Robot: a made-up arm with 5 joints.
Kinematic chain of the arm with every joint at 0, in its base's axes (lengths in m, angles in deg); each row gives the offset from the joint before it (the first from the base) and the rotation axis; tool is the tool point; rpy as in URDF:
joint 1: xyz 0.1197 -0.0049 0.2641 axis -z
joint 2: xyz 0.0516 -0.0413 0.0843 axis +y
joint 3: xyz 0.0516 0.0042 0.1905 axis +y
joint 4: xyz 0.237 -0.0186 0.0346 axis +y
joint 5: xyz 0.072 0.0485 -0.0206 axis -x
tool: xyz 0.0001 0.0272 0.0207 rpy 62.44 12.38 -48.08
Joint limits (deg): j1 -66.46..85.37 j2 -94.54..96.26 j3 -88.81..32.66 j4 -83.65..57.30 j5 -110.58..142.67
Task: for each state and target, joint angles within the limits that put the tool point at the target. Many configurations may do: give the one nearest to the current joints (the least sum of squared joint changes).
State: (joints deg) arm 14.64 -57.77 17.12 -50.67 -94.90
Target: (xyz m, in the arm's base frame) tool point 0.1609 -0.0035 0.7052
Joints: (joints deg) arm -21.14 -70.25 32.46 -55.34 -63.44
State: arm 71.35 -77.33 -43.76 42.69 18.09
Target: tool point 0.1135 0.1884 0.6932
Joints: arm 80.44 -80.74 -29.45 54.34 23.37
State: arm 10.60 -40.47 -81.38 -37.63 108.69
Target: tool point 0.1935 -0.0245 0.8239
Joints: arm 16.22 -38.79 -34.49 -3.35 112.01
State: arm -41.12 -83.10 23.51 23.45 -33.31
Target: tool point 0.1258 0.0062 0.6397
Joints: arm -39.85 -93.38 32.66 47.74 -32.51
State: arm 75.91 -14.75 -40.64 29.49 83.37
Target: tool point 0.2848 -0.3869 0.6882
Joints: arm 68.96 17.76 -53.40 -1.55 82.32
